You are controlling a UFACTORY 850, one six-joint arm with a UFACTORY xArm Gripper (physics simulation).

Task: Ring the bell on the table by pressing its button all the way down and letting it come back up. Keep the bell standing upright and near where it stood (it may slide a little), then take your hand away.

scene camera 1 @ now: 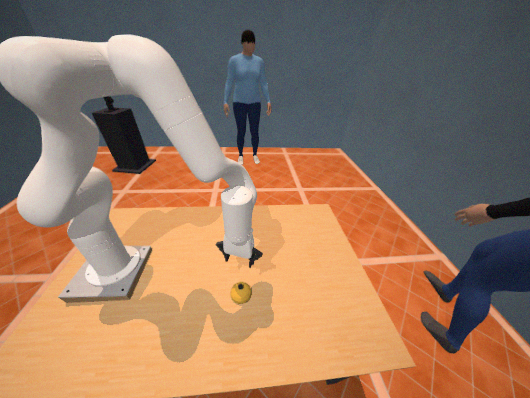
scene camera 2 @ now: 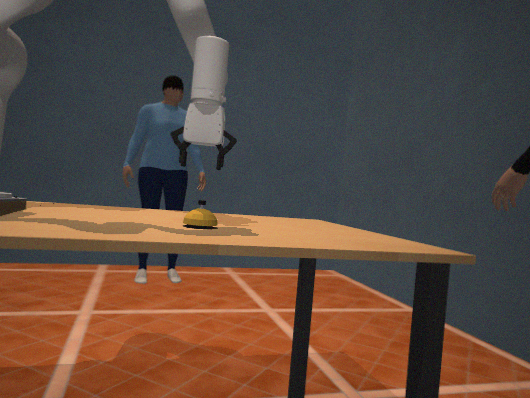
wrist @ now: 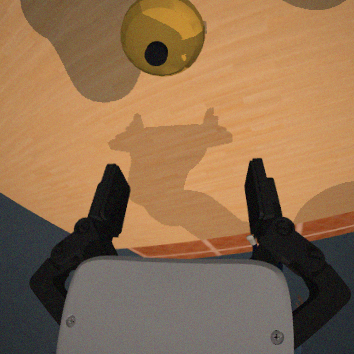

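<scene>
A yellow dome bell (scene camera 1: 241, 296) (scene camera 2: 200, 218) (wrist: 167, 22) stands upright on the wooden table (scene camera 1: 320, 330) (scene camera 2: 350, 240) (wrist: 280, 75). Its black button (scene camera 1: 241, 286) (scene camera 2: 202, 202) (wrist: 156, 53) stands up on top, with a short stem showing below it in scene camera 2. My gripper (scene camera 1: 239, 263) (scene camera 2: 201, 166) (wrist: 183, 173) points down, open and empty, higher than the button and apart from the bell. In scene camera 2 the button appears below the space between the fingers. In the wrist view the bell is at the top edge, beyond the fingertips and partly cut off.
My arm's base (scene camera 1: 105, 275) is bolted at the table's left side. A person in a light blue top (scene camera 1: 248, 77) (scene camera 2: 160, 132) stands behind the table. Another person's blue-clad legs (scene camera 1: 475, 285) and hand (scene camera 2: 509, 189) show at the right. A black pedestal (scene camera 1: 122, 140) stands at the back left.
</scene>
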